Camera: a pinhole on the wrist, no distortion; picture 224 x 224 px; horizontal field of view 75.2 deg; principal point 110.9 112.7 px. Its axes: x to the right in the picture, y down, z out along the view. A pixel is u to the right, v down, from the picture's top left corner.
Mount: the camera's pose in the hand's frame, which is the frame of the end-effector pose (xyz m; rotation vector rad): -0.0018 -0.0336 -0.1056 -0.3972 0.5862 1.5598
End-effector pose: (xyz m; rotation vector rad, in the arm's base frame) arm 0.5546 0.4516 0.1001 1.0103 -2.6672 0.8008
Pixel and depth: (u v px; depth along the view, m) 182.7 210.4 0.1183
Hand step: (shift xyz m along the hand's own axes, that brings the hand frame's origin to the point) -0.0738 0.0824 -0.0342
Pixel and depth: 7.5 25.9 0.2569
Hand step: 0.1901 -0.0301 0.1877
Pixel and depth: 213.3 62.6 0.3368
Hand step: 0.1271 0.3567 0.0134
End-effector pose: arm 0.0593 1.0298 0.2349 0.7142 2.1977 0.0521
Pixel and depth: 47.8 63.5 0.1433
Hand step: 0.0653 0.0003 0.0397
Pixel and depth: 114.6 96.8 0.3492
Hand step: 0.0695 0.1783 0.1655
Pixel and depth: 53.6 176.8 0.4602
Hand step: -0.1435 0.0871 0.3956
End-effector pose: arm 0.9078 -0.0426 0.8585 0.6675 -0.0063 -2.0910
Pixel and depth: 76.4 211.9 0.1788
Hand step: -0.1019 0.0357 0.0783
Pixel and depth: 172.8 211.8 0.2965
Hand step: -0.1834 0.2406 0.0854
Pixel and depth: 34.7 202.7 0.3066
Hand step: -0.1472 0.0141 0.2583
